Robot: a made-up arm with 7 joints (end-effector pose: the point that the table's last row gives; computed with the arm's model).
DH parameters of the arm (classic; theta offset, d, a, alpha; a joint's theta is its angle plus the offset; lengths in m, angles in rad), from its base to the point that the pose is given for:
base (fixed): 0 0 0 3.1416
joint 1: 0 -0.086 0.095 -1.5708
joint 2: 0 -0.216 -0.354 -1.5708
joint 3: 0 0.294 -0.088 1.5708
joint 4: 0 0.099 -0.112 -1.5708
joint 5: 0 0.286 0.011 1.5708
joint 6: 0 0.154 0.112 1.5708
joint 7: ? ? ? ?
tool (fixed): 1.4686 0.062 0 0
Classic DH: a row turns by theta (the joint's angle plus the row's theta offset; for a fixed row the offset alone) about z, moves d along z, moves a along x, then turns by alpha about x.
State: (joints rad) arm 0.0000 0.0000 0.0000 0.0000 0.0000 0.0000 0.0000
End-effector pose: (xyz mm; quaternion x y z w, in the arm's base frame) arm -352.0 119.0 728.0 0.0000 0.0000 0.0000 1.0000
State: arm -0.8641 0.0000 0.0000 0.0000 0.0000 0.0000 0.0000
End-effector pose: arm -319.1 -190.4 728.0 0.0000 0.0000 0.4187 0.9081
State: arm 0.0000 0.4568 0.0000 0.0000 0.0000 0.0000 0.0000
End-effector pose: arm -589.3 119.0 465.0 0.0000 -0.2264 0.0000 0.9740
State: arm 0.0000 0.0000 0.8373 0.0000 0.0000 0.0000 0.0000
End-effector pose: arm -249.2 82.0 728.0 0.0000 0.0000 0.4065 0.9136
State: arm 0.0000 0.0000 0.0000 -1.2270 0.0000 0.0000 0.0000
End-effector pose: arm -21.0 119.0 502.0 0.0000 0.5757 0.0000 0.8176
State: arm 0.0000 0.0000 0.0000 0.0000 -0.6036 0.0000 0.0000
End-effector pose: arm -369.8 57.9 728.0 0.0000 0.0000 -0.2972 0.9548
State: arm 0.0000 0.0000 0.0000 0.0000 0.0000 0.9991 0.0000
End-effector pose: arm -448.2 119.0 780.3 0.0000 -0.4790 0.0000 0.8778
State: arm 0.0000 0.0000 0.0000 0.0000 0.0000 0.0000 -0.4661
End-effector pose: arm -420.4 95.2 728.0 0.0000 0.0000 0.2309 0.9730
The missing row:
joint 7: 1.4686 0 -0.1568 3.1416
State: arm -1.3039 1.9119 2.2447 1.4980 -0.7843 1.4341 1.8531
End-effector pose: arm 143.9 -103.3 274.4 0.5347 0.5491 0.6371 0.0821
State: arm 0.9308 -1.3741 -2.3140 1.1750 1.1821 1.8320 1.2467
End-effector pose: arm 943.7 95.2 295.8 -0.4130 -0.1309 -0.3664 0.8234
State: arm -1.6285 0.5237 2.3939 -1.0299 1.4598 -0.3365 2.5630
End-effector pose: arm -276.3 -579.5 23.5 -0.1319 -0.7024 0.6969 0.0593
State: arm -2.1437 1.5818 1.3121 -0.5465 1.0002 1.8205 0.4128
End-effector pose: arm 204.1 -631.8 -105.9 -0.4197 0.0603 -0.7334 0.5314
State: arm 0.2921 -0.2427 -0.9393 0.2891 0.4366 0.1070 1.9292
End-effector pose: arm -158.0 166.9 895.0 -0.0572 -0.1285 -0.9641 0.2251
